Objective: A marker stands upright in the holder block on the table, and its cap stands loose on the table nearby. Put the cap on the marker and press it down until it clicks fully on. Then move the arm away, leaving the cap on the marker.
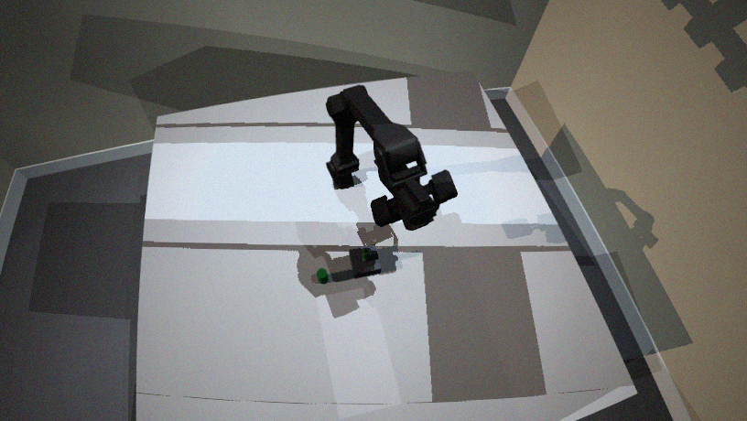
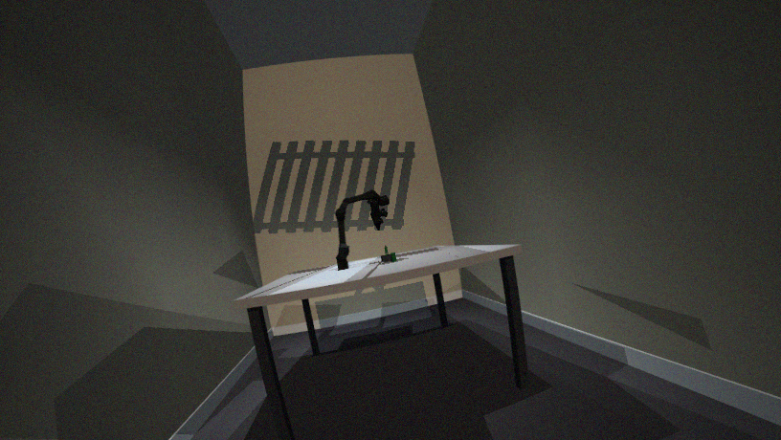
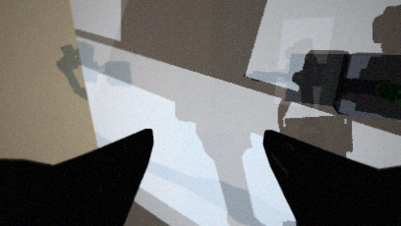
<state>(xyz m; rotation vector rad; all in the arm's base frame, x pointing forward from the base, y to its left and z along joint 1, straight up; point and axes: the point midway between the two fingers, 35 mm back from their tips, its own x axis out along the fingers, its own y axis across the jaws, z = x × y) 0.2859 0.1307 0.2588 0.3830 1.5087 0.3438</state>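
Now: gripper tip 30 mm short of the green cap, 260 mm to the left of it and 200 mm above it. Round my gripper tip: green marker: 10 mm ahead, 140 mm to the right, 150 mm below; then dark holder block: 10 mm ahead, 140 mm to the right, 210 mm below.
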